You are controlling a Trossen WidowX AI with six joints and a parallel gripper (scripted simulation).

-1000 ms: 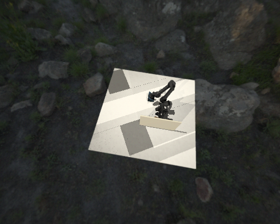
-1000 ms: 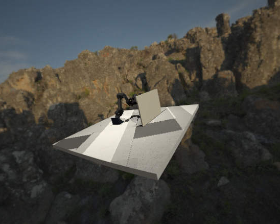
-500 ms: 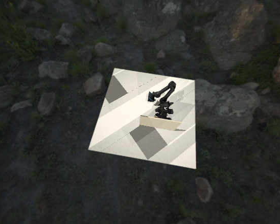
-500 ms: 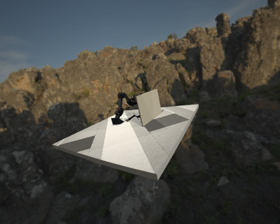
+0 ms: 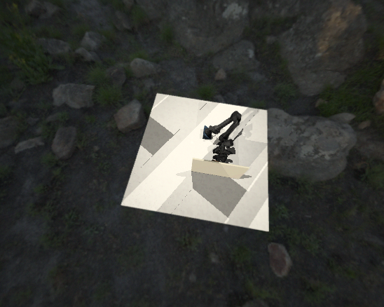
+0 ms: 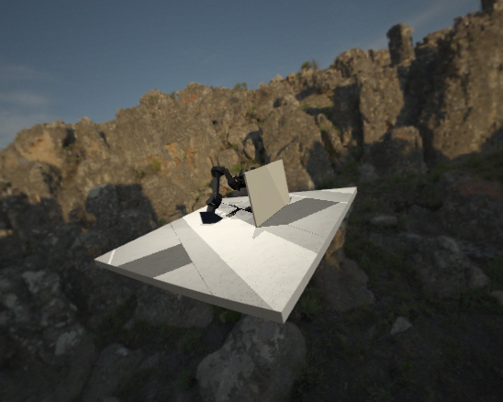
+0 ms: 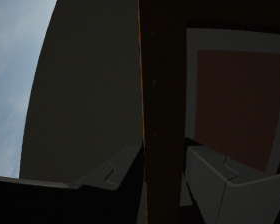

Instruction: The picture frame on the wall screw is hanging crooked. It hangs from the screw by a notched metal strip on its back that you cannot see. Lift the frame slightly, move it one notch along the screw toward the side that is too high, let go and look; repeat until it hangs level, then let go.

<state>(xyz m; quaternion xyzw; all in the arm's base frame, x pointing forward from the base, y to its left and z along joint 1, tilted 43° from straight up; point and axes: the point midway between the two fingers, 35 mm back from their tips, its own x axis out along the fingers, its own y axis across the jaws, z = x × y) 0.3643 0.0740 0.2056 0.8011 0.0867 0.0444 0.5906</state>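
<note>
The brown wooden picture frame is 5 cm below my gripper tip, 2 cm to the right of it and 1 cm ahead of it. Round my gripper tip: wall panel (6 cm below, 2 cm ahead, 1 cm to the right).
</note>
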